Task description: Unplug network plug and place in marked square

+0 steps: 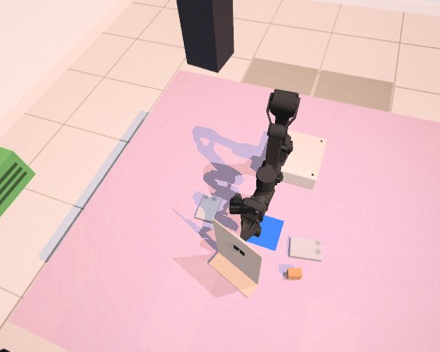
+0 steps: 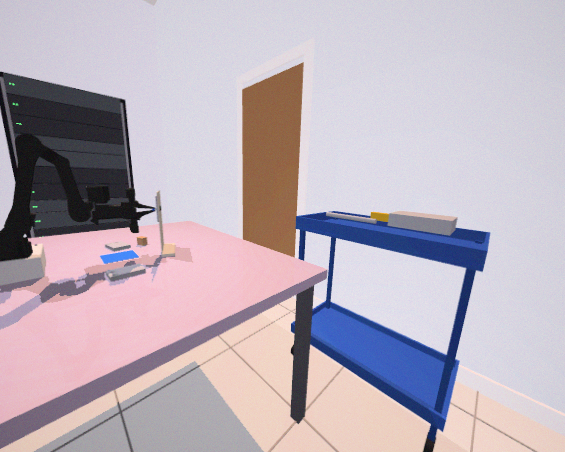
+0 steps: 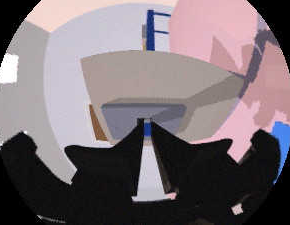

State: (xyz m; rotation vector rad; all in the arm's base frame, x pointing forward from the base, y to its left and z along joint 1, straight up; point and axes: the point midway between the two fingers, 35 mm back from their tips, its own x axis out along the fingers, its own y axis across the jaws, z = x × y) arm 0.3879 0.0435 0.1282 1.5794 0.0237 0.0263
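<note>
The blue marked square is 150 mm behind my gripper tip, 20 mm to the left of it and 200 mm below it. From my gripper tip the other things lie so: upright panel: 30 mm ahead, 70 mm below; then network plug: right at my gripper tip; then small orange block: 50 mm behind, 170 mm to the left, 180 mm below.
</note>
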